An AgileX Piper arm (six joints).
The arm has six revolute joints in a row. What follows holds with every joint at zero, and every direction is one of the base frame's.
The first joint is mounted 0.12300 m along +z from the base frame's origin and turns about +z.
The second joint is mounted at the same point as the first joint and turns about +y.
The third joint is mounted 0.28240 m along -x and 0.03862 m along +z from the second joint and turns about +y.
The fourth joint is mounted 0.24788 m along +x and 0.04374 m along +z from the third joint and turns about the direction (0.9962, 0, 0.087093).
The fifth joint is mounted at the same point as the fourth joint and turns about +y.
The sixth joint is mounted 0.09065 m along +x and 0.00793 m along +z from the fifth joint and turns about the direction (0.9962, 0, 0.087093).
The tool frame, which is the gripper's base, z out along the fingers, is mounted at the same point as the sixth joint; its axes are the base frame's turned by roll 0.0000, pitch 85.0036 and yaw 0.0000 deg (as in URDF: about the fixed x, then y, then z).
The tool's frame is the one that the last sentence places.
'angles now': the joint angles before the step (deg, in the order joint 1, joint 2, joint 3, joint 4, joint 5, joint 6). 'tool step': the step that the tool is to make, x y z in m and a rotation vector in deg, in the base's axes. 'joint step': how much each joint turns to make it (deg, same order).
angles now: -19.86, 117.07, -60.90, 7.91, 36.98, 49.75
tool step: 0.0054, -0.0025, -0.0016, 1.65, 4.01, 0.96
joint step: -0.13, 2.08, -3.53, -0.64, 5.83, -0.11
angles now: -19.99, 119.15, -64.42, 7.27, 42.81, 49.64
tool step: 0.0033, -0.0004, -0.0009, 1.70, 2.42, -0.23
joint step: -0.08, 1.30, -2.14, 0.61, 3.73, 0.01
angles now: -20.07, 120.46, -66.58, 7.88, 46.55, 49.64
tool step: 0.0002, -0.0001, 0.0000, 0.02, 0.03, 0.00
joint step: -0.01, 0.04, -0.08, 0.00, 0.07, 0.00
